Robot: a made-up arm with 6 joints.
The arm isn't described. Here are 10 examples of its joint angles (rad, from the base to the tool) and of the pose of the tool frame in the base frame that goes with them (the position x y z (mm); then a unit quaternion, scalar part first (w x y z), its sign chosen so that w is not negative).
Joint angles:
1: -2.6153 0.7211 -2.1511 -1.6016 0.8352 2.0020
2: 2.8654 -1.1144 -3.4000 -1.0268 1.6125 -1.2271
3: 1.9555 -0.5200 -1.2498 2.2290 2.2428 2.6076
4: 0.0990 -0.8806 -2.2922 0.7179 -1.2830 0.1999
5: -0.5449 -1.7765 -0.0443 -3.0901 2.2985 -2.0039
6: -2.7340 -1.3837 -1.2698 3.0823 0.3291 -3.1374
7: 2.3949 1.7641 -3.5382 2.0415 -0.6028 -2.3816
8: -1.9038 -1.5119 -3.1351 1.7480 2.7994 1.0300
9: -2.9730 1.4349 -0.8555 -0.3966 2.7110 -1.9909
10: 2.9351 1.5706 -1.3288 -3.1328 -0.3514 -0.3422
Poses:
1: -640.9 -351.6 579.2 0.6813 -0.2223 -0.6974 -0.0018
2: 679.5 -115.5 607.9 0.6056 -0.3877 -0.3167 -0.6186
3: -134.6 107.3 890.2 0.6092 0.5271 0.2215 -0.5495
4: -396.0 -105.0 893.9 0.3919 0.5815 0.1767 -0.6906
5: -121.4 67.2 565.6 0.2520 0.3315 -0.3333 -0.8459
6: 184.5 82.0 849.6 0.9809 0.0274 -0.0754 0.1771
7: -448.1 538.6 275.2 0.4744 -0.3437 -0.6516 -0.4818
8: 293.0 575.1 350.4 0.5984 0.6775 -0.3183 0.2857
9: -235.0 -2.8 95.6 0.7354 0.0193 -0.1184 -0.6669
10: -270.8 55.9 -98.6 0.0794 0.9544 0.0605 0.2813
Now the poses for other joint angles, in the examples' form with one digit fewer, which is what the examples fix.
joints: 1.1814 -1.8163 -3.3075 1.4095 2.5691 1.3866
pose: -328 -538 141 0.581 -0.270 -0.468 -0.609
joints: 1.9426 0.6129 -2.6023 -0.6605 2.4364 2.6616
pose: -140 536 706 0.017 -0.795 0.506 -0.333
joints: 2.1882 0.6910 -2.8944 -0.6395 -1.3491 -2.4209
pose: -294 315 853 0.237 -0.083 -0.335 0.908
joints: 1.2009 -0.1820 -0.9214 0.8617 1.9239 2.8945
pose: 41 318 566 0.513 0.534 -0.640 -0.204
